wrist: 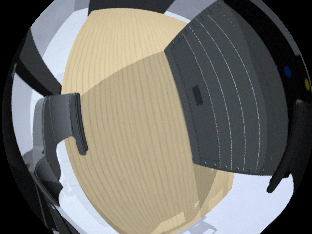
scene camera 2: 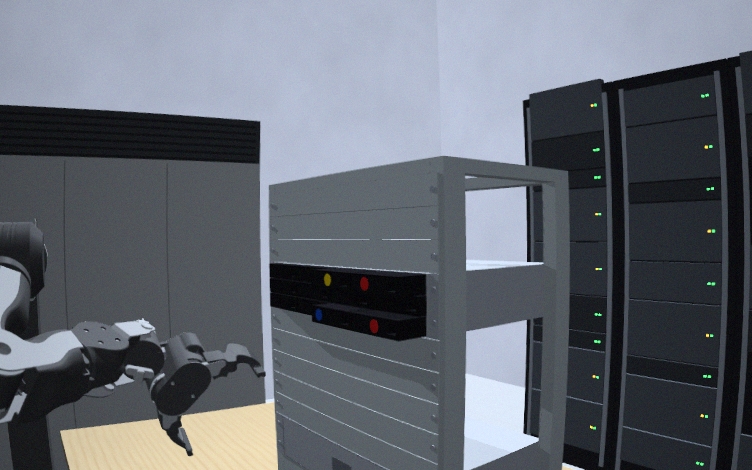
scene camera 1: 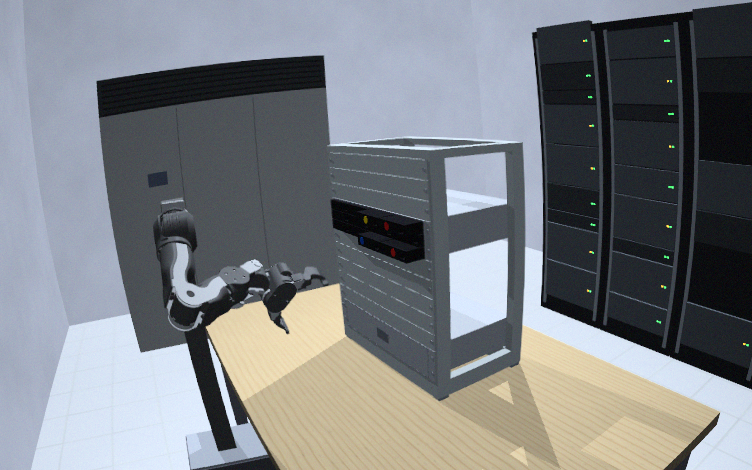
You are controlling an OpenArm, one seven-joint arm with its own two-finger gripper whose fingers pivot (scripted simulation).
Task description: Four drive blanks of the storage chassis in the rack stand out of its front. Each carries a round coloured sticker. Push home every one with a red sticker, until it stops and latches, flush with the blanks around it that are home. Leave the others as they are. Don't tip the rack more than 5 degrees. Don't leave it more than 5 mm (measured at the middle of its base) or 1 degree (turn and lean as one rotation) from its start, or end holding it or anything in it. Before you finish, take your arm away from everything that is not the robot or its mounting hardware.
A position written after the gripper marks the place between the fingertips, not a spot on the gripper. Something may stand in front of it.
Observation:
In view: the gripper [scene camera 2: 222,406] and an arm post [scene camera 1: 197,341].
The gripper is seen too in the wrist view [wrist: 165,142] and in scene camera 1 [scene camera 1: 304,303].

